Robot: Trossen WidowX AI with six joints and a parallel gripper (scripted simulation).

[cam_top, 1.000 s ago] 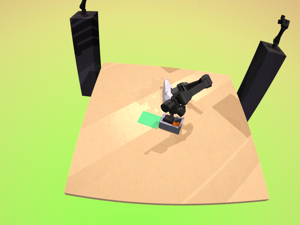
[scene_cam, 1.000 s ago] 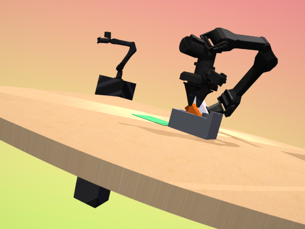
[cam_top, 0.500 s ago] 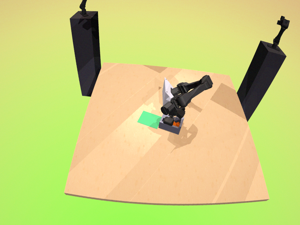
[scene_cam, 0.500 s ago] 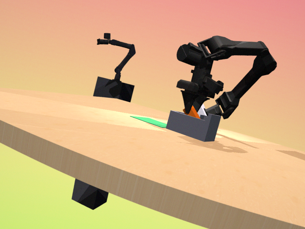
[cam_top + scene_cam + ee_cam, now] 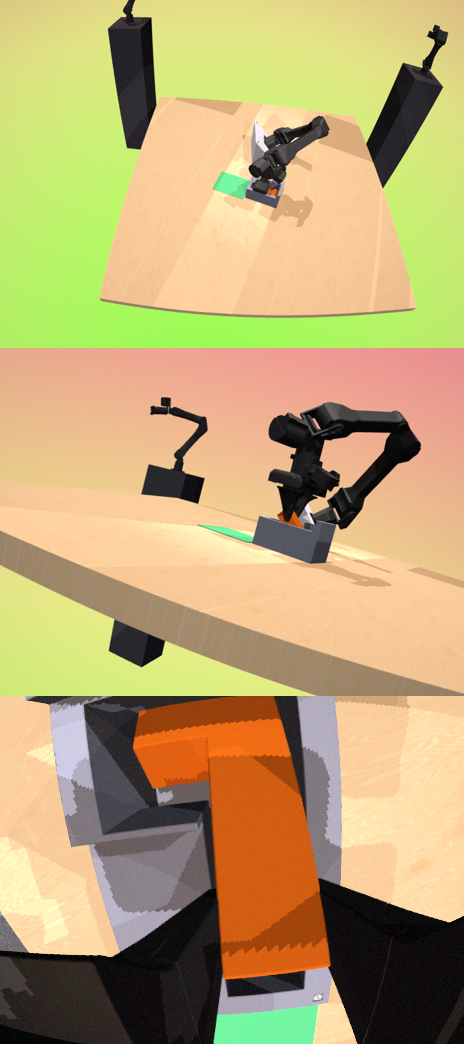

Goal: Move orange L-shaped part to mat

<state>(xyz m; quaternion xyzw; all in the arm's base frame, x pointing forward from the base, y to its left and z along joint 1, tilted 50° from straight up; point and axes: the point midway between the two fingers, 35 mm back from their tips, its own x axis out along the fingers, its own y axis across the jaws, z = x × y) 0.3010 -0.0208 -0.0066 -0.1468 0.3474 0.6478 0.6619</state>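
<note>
Right now the green mat is 13 cm to the right of my gripper tip, 8 cm below it and 6 cm behind it. Round my gripper tip: orange L-shaped part 4 cm to the left, 3 cm below, 1 cm behind.
</note>
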